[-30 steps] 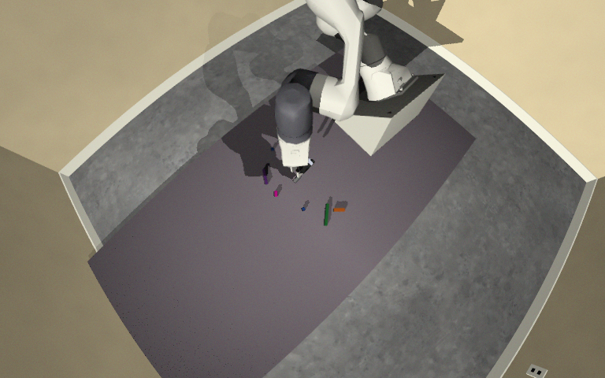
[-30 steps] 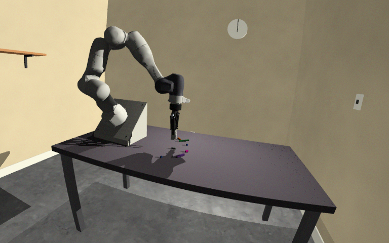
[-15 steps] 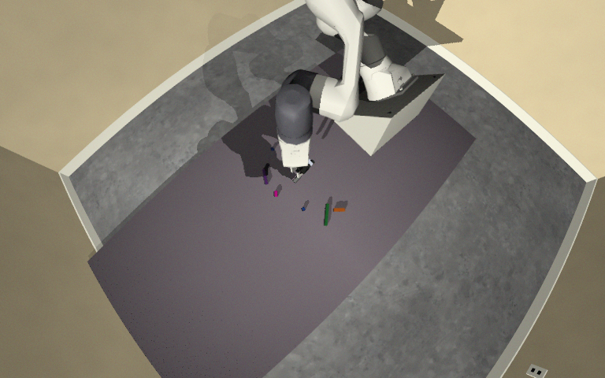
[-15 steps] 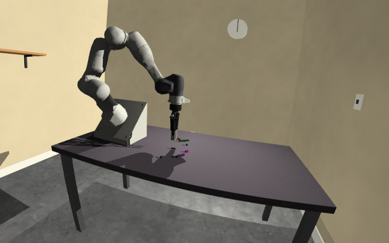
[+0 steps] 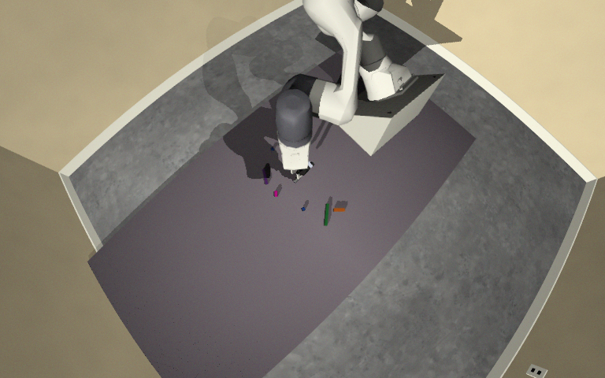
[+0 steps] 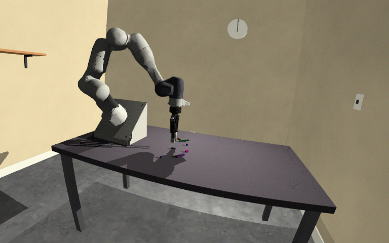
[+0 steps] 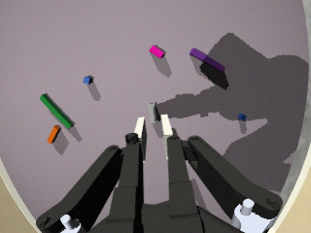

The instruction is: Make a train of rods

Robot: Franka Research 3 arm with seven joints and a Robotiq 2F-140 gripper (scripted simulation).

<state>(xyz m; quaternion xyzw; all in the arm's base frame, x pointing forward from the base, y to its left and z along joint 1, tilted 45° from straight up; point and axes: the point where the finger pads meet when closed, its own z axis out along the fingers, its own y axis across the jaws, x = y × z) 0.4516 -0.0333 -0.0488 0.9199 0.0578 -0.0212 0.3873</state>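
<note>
Now: hand 80 mm above the grey rod. The rest, counted from my hand: purple rod: 90 mm ahead, 80 mm to the right, 80 mm below; green rod: 10 mm ahead, 180 mm to the left, 80 mm below; magenta rod: 100 mm ahead, 80 mm below.
</note>
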